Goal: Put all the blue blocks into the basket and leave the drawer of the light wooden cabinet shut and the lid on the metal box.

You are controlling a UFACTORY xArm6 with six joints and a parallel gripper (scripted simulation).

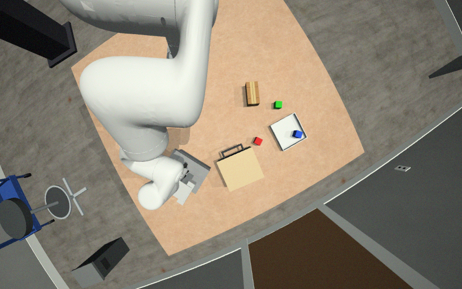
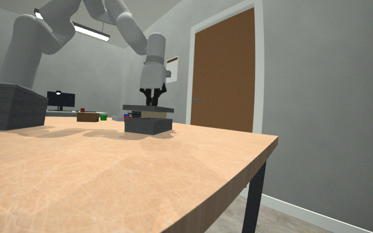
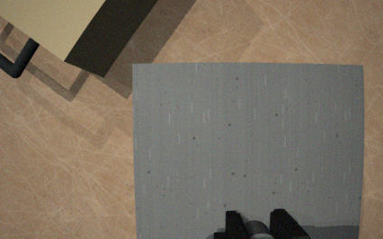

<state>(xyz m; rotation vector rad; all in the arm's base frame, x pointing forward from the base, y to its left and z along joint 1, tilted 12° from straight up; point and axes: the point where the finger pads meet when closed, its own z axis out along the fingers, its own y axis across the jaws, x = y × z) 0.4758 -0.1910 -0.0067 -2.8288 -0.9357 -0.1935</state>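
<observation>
The metal box is 9 cm below my hand. Also, from my hand: light wooden cabinet (24 cm to the left, 8 cm below, 8 cm ahead); small brown box (43 cm to the left, 23 cm behind, 8 cm below); red block (37 cm to the left, 10 cm below).
</observation>
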